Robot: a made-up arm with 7 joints.
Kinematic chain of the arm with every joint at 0, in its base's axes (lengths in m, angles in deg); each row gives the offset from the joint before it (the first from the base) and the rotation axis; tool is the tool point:
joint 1: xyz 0 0 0 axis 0 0.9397 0.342
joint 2: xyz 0 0 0 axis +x
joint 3: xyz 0 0 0 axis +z
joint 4: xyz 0.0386 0 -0.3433 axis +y
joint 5: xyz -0.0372 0 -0.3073 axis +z
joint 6: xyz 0 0 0 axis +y
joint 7: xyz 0 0 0 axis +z
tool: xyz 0 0 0
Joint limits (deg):
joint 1: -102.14..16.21
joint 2: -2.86..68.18
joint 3: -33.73..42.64
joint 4: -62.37..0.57
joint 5: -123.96..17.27
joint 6: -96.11..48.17
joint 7: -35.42..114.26
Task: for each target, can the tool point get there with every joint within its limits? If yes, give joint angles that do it. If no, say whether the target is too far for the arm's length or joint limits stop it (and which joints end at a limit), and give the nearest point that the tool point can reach.
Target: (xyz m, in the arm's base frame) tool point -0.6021 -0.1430 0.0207
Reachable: no: joint limits stop it (at a limit: joint 1, joint 2, joint 4) | nearest point -0.1688 -0.0410 -0.6266 | short by 0.786 m
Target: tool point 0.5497 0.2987 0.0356
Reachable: yes | joints -57.64 53.79 -8.51 -47.21 -82.20 33.86 77.94
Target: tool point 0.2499 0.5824 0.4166
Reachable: no: too far | nearest point 0.2627 0.4408 0.3756 | short by 0.148 m
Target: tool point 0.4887 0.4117 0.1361
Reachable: yes | joints -85.19 62.04 -10.01 -5.04 -64.56 -22.61 67.21
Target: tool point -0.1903 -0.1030 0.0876
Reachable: no: joint limits stop it (at a limit: joint 1, joint 2, joint 3, joint 4) | nearest point 0.3541 -0.4420 0.1860 | short by 0.649 m
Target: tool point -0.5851 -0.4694 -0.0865
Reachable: no: too far | nearest point -0.1685 -0.0416 -0.6266 | short by 0.805 m
